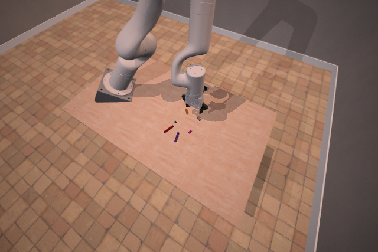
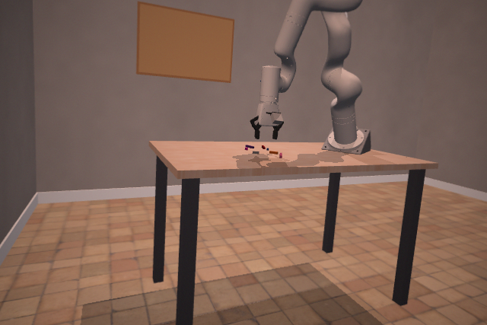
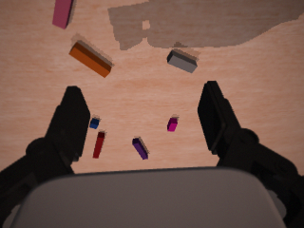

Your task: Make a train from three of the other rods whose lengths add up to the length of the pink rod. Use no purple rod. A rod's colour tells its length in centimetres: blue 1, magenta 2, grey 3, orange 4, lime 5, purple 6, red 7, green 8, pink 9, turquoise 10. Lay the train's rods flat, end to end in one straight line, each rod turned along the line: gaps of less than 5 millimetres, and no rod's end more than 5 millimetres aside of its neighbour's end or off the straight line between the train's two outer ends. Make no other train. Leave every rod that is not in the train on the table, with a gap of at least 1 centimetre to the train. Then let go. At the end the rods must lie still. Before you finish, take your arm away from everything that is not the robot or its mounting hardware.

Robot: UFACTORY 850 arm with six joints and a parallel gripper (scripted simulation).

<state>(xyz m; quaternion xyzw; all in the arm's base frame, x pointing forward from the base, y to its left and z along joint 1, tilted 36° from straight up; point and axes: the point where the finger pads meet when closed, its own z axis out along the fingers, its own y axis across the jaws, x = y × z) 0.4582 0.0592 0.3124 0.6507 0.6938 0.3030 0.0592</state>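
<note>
Now: the magenta rod 110 mm to the right of my hand, 70 mm below it and 60 mm ahead of it. From my hand the other things lie so: pink rod: 70 mm below, 60 mm to the left, 60 mm behind; grey rod: 70 mm below, 40 mm ahead, 10 mm to the right; orange rod: 70 mm below, 50 mm behind, 20 mm to the right.
</note>
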